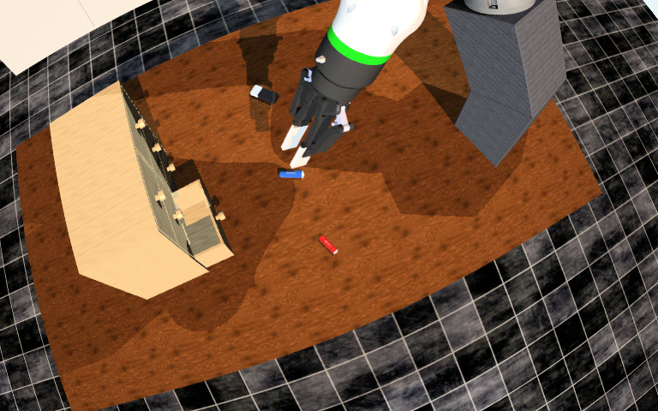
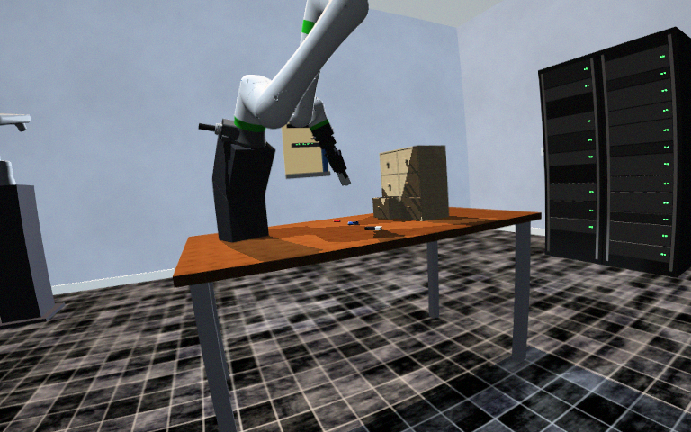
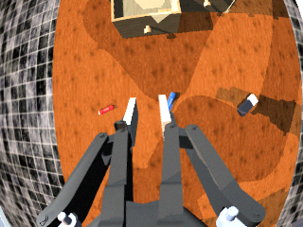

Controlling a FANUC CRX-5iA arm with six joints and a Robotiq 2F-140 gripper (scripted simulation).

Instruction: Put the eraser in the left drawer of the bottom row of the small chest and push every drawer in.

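The eraser lies 25 cm to the right of my hand and 21 cm below it. Round my hand: red cylinder 1 cm ahead, 13 cm to the left, 21 cm below; blue item 1 cm ahead, 4 cm to the right, 21 cm below.
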